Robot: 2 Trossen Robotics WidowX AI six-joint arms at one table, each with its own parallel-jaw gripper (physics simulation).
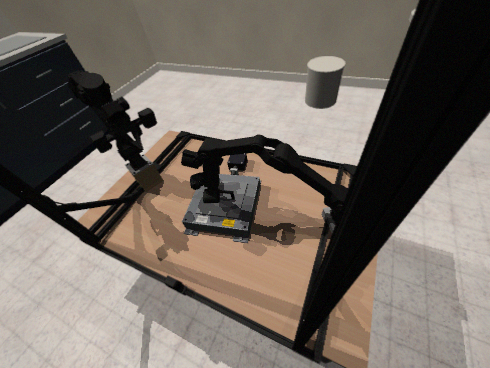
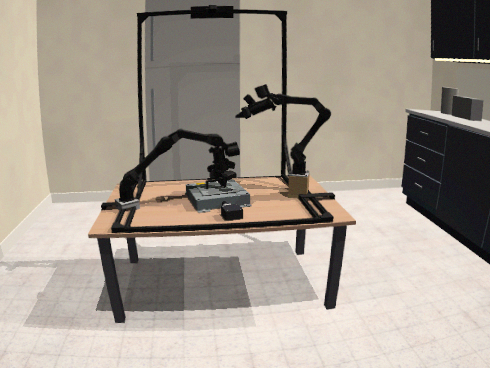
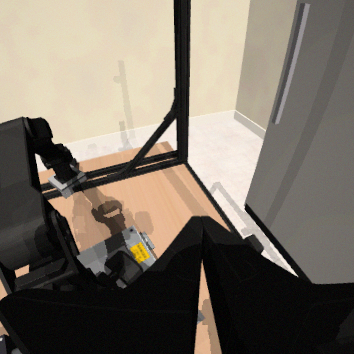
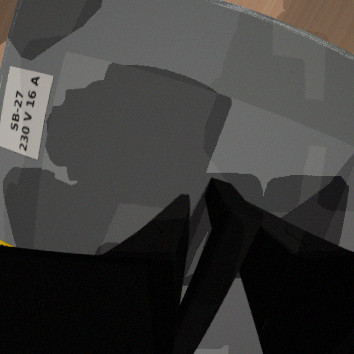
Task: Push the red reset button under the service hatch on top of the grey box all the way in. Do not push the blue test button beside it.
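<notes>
The grey box (image 1: pixel 222 216) (image 2: pixel 218 200) (image 3: pixel 105 250) (image 4: pixel 147 46) stands in the middle of the table (image 1: pixel 280 263). Its service hatch (image 1: pixel 248 193) looks flat on top, with a black bar handle (image 1: pixel 228 193) (image 4: pixel 204 281). My right gripper (image 1: pixel 211 197) (image 2: pixel 222 182) (image 4: pixel 206 203) reaches straight down onto the box and is shut on the hatch handle. My left gripper (image 2: pixel 239 115) (image 3: pixel 199 223) is shut and empty, held high above the table, well away from the box. The red and blue buttons are hidden.
A small black block (image 1: pixel 238 161) (image 2: pixel 231 211) lies on the table close to the box. The left arm stands on a wooden block (image 1: pixel 148 177) (image 2: pixel 298 184). Black frame rails (image 2: pixel 222 225) run round the table. A grey cylinder (image 1: pixel 324 81) stands on the floor.
</notes>
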